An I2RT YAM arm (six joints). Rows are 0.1 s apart.
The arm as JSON. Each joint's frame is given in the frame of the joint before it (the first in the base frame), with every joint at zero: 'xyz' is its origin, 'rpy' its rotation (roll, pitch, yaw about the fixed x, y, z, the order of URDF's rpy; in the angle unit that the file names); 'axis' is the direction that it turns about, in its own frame. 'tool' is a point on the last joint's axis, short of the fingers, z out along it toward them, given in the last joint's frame.
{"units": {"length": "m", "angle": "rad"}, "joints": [
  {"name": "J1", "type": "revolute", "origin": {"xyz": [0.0, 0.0, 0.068], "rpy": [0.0, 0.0, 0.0]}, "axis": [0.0, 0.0, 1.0]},
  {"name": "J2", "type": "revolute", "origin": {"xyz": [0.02, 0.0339, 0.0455], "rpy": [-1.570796, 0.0, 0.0]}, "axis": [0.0, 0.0, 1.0]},
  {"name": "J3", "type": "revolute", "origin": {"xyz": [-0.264, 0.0, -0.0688], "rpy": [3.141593, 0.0, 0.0]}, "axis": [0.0, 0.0, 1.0]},
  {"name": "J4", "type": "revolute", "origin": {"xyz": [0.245, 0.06, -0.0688], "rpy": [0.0, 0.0, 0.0]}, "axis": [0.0, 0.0, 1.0]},
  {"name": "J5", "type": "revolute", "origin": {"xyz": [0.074, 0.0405, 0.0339], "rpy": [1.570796, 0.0, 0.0]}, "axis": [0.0, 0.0, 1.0]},
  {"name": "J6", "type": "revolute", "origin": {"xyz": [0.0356, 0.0, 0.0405], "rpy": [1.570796, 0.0, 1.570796]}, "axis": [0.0, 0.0, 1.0]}
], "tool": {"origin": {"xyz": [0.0, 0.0, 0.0], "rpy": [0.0, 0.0, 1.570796]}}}
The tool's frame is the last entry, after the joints.
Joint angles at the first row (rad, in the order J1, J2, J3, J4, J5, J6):
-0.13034 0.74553 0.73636 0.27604 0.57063 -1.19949
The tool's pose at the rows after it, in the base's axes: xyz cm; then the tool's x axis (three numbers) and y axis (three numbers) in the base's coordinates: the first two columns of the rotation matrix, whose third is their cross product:
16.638, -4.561, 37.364, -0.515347, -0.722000, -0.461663, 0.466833, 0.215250, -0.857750
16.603, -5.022, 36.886, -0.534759, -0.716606, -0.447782, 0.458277, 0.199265, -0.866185
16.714, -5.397, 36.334, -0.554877, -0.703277, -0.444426, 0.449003, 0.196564, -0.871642
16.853, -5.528, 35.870, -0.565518, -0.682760, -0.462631, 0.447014, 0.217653, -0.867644
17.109, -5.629, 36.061, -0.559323, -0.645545, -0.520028, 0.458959, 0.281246, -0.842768
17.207, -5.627, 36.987, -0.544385, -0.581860, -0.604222, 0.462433, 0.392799, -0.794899
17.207, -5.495, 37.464, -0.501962, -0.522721, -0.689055, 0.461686, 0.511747, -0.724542
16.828, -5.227, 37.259, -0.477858, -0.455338, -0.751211, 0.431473, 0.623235, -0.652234
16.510, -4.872, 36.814, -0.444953, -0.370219, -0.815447, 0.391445, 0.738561, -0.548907
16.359, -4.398, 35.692, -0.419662, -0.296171, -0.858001, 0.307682, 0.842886, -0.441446
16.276, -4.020, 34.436, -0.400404, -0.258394, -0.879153, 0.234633, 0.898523, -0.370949
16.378, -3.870, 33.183, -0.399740, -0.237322, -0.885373, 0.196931, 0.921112, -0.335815
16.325, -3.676, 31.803, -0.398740, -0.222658, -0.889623, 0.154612, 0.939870, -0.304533
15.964, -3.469, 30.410, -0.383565, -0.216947, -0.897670, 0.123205, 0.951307, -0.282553
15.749, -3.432, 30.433, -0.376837, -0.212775, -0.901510, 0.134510, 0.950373, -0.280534
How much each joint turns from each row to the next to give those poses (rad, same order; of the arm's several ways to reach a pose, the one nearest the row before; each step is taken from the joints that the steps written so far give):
-0.02605 -0.00616 -0.01996 0.01843 -0.00305 -0.02610
-0.02918 -0.00154 -0.01688 0.00773 -0.01376 -0.00924
-0.01997 0.00459 -0.01382 0.00000 -0.00007 0.00455
-0.00305 0.00463 -0.00616 -0.01679 0.01530 0.03059
0.00000 0.01530 0.03211 -0.06731 0.01537 0.08879
0.00150 0.01843 0.08420 -0.16683 0.00157 0.15332
0.00003 0.01074 0.05832 -0.13208 -0.04276 0.15647
-0.00005 -0.00764 0.03231 -0.13651 -0.05974 0.13964
0.00003 -0.00767 0.01849 -0.11189 -0.08742 0.14723
-0.00003 -0.01225 -0.01513 -0.07241 -0.12885 0.11363
0.00004 -0.01839 -0.04133 -0.00948 -0.10135 0.05384
-0.00001 -0.00923 -0.04448 0.01375 -0.04766 0.02457
-0.00003 -0.01681 -0.05210 0.01685 -0.05059 0.01690
-0.00148 -0.03527 -0.06442 0.03218 -0.04292 0.00923
0.00146 -0.01234 -0.00488 0.00162 0.00896 0.00614

